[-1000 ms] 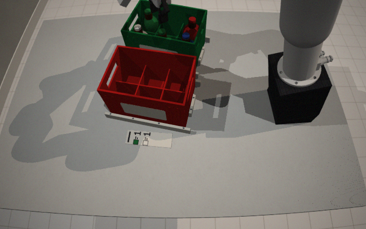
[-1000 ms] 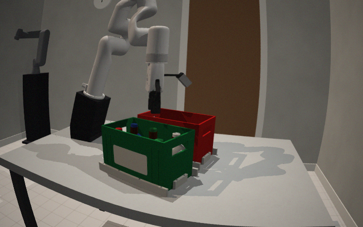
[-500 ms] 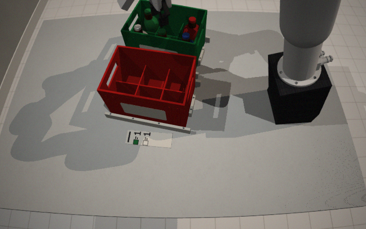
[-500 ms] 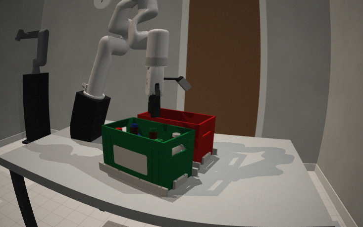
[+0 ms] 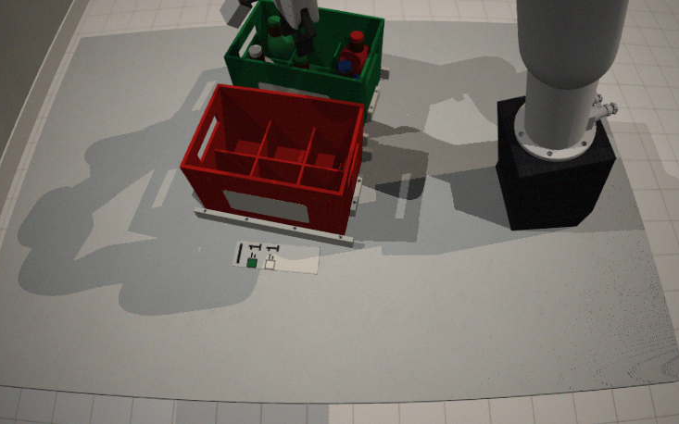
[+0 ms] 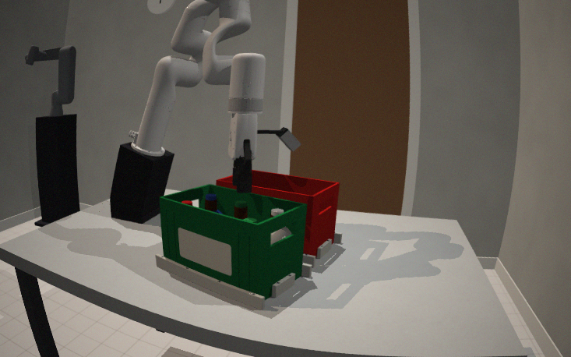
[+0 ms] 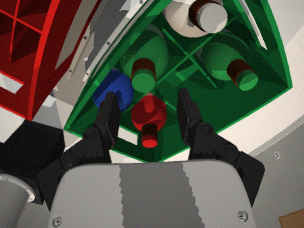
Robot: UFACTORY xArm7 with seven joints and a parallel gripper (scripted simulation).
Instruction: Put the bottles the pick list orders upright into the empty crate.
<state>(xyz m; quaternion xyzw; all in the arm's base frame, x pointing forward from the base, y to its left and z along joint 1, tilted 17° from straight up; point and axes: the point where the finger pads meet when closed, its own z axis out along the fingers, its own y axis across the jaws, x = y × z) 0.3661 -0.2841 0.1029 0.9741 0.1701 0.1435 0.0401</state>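
Now: the green crate 20 mm behind my hand, 40 mm to the right of it and 130 mm below it. From my hand the other things lie so: white-capped bottle (80 mm ahead, 40 mm to the right, 120 mm below); then blue bottle (80 mm behind, 40 mm to the left, 120 mm below); then red bottle (120 mm behind, 40 mm to the right, 120 mm below).
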